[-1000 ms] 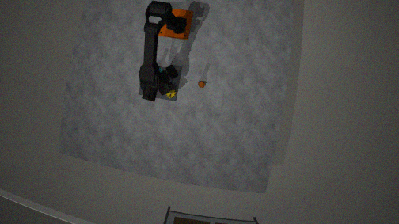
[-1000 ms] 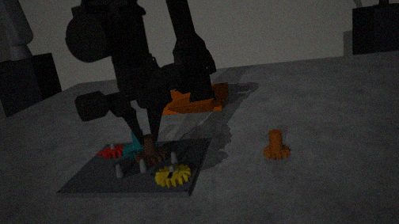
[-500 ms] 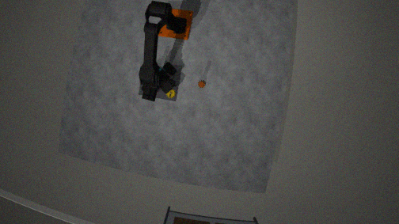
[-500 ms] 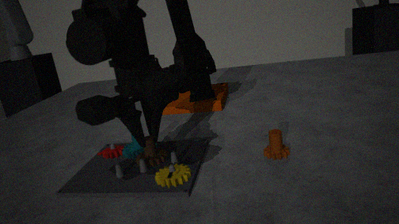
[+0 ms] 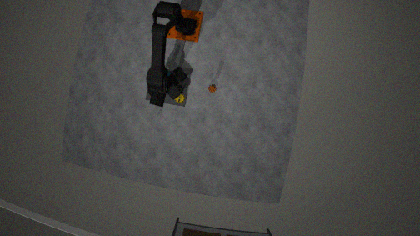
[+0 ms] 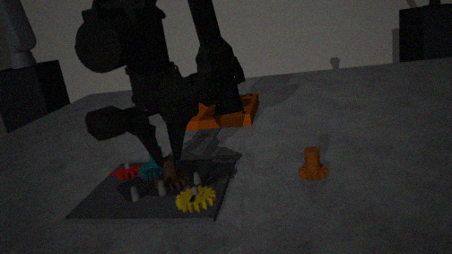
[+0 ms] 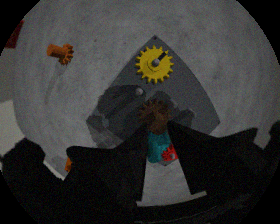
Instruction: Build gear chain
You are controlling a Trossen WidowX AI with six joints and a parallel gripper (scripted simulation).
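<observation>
My gripper tip is 20 mm above the brown gear. Also, from my gripper tip: yellow striped gear: 60 mm ahead, 40 mm to the left, 20 mm below; teal gear: 50 mm behind, 30 mm to the right, 20 mm below; red gear: 50 mm behind, 80 mm to the right, 20 mm below.
</observation>
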